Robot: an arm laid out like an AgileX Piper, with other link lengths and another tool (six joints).
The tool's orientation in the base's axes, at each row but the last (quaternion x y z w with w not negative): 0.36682 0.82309 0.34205 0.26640; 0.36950 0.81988 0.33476 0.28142; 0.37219 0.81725 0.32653 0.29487; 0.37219 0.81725 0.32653 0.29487; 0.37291 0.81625 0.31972 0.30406; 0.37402 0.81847 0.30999 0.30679; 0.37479 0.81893 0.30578 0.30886
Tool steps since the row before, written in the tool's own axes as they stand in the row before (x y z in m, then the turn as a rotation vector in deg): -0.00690 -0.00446 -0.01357 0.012 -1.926 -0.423; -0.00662 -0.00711 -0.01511 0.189 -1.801 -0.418; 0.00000 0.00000 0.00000 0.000 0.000 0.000; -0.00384 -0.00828 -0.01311 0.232 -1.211 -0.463; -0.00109 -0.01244 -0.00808 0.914 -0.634 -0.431; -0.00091 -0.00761 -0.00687 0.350 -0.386 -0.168; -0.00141 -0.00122 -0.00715 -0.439 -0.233 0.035
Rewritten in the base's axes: -0.00717 -0.01263 0.00638 -1.111 -1.103 -1.199; -0.00992 -0.01399 0.00537 -1.156 -0.898 -1.146; 0.00000 0.00000 0.00000 0.000 0.000 0.000; -0.01084 -0.01142 0.00272 -0.967 -0.577 -0.684; -0.01051 -0.00970 -0.00410 -1.070 0.279 -0.447; -0.00777 -0.00666 -0.00111 -0.472 0.030 -0.275; -0.00503 -0.00371 0.00395 0.159 -0.467 -0.071
